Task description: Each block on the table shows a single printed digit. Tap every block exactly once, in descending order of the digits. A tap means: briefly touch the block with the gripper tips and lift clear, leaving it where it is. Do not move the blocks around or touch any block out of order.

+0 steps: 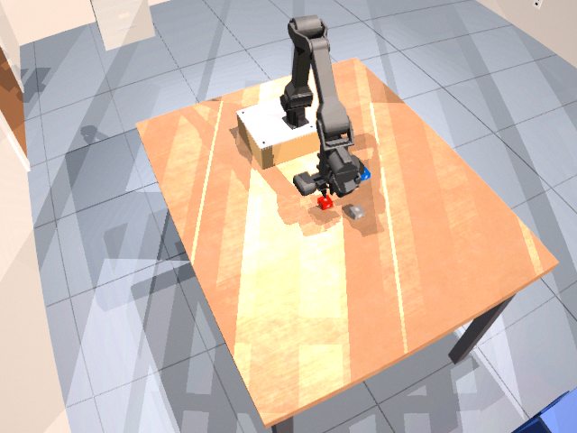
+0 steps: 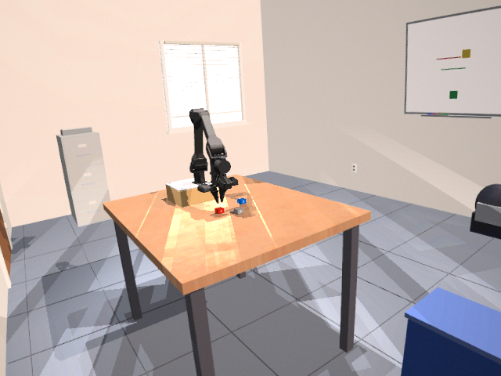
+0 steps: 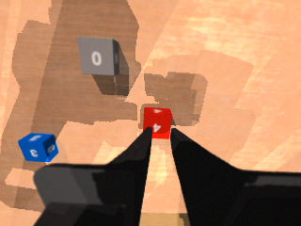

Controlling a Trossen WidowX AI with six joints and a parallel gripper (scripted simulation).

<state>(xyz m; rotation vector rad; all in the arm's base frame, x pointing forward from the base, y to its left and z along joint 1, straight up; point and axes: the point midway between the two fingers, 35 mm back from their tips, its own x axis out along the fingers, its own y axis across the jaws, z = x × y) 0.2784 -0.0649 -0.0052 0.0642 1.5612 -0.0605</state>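
My gripper tip is 40 mm above the red block and 10 mm past it. Also, from my gripper tip: grey-white block 60 mm to the left, 60 mm ahead, 40 mm below; blue block 160 mm to the left, 50 mm behind, 40 mm below.
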